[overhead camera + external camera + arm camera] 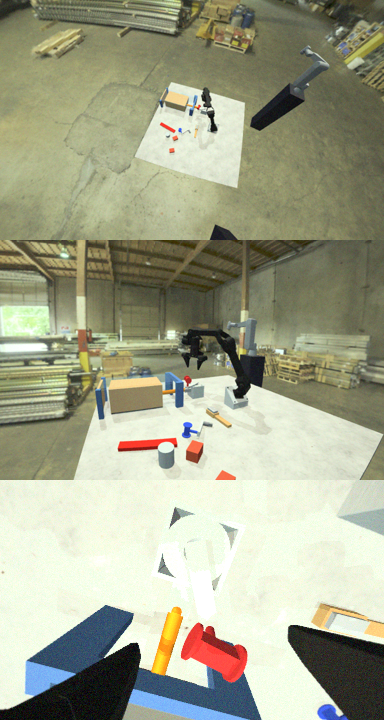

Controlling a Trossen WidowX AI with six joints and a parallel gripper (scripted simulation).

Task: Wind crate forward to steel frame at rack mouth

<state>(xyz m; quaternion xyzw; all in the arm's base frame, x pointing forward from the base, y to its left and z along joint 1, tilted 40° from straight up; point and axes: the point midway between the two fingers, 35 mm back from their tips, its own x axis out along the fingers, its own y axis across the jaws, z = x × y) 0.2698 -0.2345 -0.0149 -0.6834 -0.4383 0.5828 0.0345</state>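
My gripper tip is 80 mm above the red knob, 40 mm short of it and 30 mm to the right of it. The rest, counted from my gripper tip: red-knobbed winch handle (110 mm below, 10 mm to the left, 10 mm ahead); blue frame (120 mm ahead, 110 mm below); grey winch (180 mm below, 50 mm behind, 40 mm to the right).
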